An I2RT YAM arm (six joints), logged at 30 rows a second.
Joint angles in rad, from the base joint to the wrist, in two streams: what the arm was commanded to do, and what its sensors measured. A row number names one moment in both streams.
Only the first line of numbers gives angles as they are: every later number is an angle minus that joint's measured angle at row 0.
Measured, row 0:
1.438, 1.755, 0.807, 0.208, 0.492, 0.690
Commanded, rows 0 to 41:
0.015, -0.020, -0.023, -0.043, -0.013, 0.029
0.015, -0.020, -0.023, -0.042, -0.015, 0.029
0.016, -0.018, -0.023, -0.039, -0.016, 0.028
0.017, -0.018, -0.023, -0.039, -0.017, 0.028
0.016, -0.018, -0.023, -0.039, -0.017, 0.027
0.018, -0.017, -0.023, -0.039, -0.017, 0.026
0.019, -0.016, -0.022, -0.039, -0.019, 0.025
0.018, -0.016, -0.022, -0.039, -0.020, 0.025
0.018, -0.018, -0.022, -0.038, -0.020, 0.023
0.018, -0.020, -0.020, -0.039, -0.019, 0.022
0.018, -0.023, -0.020, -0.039, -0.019, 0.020
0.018, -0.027, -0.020, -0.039, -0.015, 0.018
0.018, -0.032, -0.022, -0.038, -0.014, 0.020
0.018, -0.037, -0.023, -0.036, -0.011, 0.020
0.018, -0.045, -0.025, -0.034, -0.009, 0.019
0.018, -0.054, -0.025, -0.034, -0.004, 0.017
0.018, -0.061, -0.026, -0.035, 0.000, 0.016
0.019, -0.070, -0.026, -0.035, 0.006, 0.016
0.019, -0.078, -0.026, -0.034, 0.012, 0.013
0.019, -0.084, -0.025, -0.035, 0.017, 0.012
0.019, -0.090, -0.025, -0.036, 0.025, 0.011
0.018, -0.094, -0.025, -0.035, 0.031, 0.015
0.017, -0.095, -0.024, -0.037, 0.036, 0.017
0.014, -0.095, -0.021, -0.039, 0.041, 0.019
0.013, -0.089, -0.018, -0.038, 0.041, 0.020
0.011, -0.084, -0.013, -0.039, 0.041, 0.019
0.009, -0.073, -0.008, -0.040, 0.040, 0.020
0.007, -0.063, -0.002, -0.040, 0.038, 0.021
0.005, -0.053, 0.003, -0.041, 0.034, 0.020
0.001, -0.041, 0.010, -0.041, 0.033, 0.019
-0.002, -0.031, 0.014, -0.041, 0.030, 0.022
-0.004, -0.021, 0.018, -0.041, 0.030, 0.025
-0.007, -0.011, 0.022, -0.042, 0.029, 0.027
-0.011, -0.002, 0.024, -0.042, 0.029, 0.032
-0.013, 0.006, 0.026, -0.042, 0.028, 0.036
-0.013, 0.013, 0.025, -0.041, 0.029, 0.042
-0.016, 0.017, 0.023, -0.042, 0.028, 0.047
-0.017, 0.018, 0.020, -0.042, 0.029, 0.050
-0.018, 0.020, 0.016, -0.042, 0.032, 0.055
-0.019, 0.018, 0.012, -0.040, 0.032, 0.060
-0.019, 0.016, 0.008, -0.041, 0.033, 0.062
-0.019, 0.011, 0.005, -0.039, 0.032, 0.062
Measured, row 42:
-0.012, 0.004, 0.006, -0.030, 0.013, 0.027
